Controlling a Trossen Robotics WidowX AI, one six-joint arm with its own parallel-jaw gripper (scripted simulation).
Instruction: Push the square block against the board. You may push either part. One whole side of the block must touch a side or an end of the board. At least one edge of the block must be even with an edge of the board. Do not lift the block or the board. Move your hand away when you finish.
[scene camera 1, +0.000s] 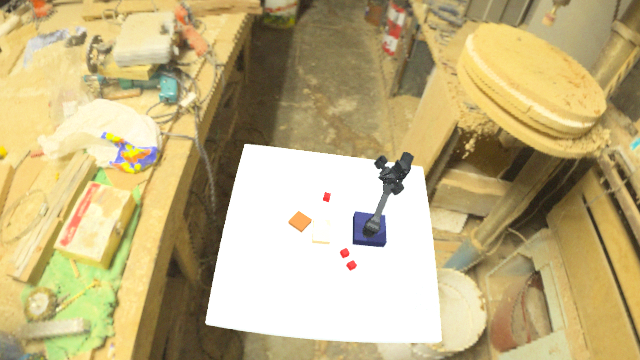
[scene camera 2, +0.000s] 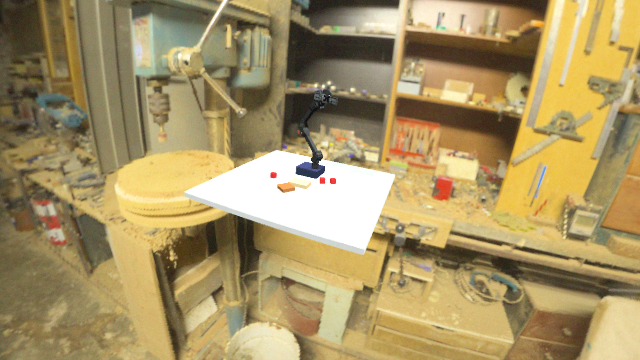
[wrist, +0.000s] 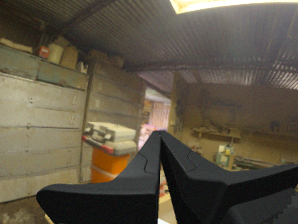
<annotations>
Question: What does the gripper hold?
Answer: Nothing.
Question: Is the gripper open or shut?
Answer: Shut.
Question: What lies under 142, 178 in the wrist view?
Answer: The gripper.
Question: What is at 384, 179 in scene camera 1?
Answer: The gripper.
</annotations>
